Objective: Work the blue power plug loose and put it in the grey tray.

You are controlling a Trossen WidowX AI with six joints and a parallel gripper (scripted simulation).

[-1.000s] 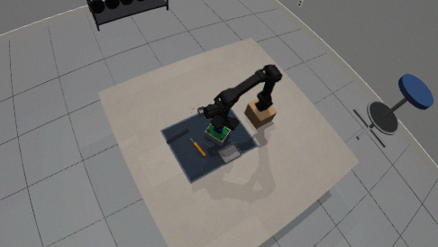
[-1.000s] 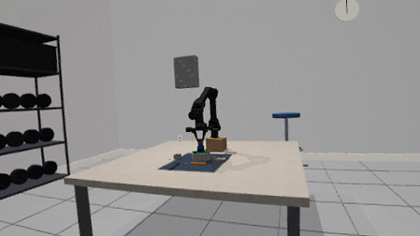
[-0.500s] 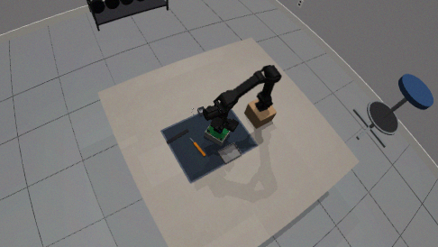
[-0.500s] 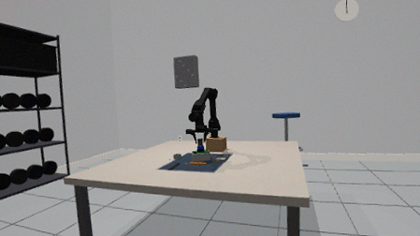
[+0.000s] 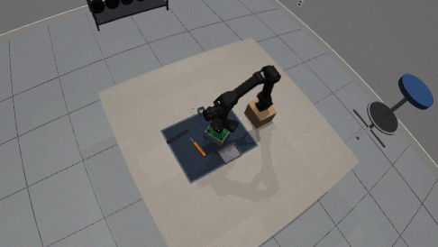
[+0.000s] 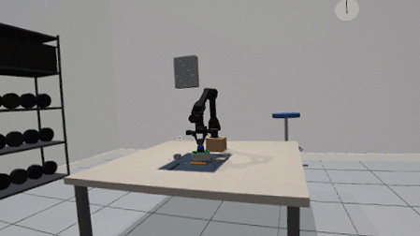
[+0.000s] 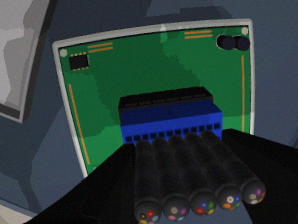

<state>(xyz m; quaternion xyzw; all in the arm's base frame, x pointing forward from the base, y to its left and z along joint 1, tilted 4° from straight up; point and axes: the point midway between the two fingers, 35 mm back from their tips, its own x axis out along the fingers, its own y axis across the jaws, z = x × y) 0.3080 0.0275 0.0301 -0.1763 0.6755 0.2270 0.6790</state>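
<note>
The blue power plug is 2 cm below my gripper tip. Also, from my gripper tip: dark blue mat: 10 cm below, 5 cm ahead; then dark spudger bar: 22 cm ahead, 10 cm below, 8 cm to the right.
</note>
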